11 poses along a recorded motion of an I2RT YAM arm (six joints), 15 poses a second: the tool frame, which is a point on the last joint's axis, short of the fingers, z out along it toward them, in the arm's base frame.
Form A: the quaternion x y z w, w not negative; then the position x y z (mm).
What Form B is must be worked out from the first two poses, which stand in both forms.
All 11 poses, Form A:
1: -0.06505 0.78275 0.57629 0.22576 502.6 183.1 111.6
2: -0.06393 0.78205 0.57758 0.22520 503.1 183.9 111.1
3: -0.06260 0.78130 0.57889 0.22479 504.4 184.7 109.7
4: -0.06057 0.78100 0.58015 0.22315 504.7 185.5 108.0
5: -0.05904 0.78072 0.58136 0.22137 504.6 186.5 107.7
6: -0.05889 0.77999 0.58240 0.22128 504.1 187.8 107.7
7: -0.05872 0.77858 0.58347 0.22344 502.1 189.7 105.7
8: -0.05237 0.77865 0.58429 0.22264 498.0 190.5 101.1
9: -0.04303 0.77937 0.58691 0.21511 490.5 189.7 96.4
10: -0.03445 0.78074 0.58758 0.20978 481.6 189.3 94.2
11: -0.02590 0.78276 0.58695 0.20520 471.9 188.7 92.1
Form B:
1: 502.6 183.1 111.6 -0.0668 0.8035 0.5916 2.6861
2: 503.1 183.9 111.1 -0.0656 0.8027 0.5928 2.6873
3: 504.4 184.7 109.7 -0.0642 0.8018 0.5941 2.6881
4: 504.7 185.5 108.0 -0.0621 0.8012 0.5952 2.6915
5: 504.6 186.5 107.7 -0.0605 0.8006 0.5962 2.6952
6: 504.1 187.8 107.7 -0.0604 0.7998 0.5972 2.6953
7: 502.1 189.7 105.7 -0.0602 0.7988 0.5986 2.6909
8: 498.0 190.5 101.1 -0.0537 0.7987 0.5993 2.6925
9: 490.5 189.7 96.4 -0.0441 0.7981 0.6010 2.7080
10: 481.6 189.3 94.2 -0.0352 0.7985 0.6010 2.7189
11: 471.9 188.7 92.1 -0.0265 0.7998 0.5997 2.7283
